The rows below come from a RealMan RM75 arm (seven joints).
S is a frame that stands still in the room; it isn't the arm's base.
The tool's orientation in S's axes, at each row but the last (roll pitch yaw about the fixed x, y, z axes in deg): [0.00 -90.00 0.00]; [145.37 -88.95 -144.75]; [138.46 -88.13 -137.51]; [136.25 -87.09 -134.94]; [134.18 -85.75 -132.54]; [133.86 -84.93 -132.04]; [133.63 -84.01 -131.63]
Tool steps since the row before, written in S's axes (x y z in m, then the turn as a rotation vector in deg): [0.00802 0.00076 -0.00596 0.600 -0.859 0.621]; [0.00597 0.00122 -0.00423 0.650 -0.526 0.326]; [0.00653 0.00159 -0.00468 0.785 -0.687 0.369]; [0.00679 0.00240 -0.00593 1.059 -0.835 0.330]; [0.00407 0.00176 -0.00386 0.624 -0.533 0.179]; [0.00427 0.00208 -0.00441 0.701 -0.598 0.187]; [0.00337 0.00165 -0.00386 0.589 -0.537 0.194]
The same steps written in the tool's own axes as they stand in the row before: [-0.00596 0.00076 -0.00802 0.621 -0.859 -0.600]; [-0.00433 0.00111 -0.00592 0.322 -0.530 -0.649]; [-0.00487 0.00138 -0.00644 0.365 -0.692 -0.782]; [-0.00625 0.00203 -0.00662 0.322 -0.848 -1.052]; [-0.00415 0.00143 -0.00391 0.176 -0.541 -0.618]; [-0.00478 0.00165 -0.00405 0.184 -0.608 -0.693]; [-0.00420 0.00123 -0.00313 0.194 -0.543 -0.584]
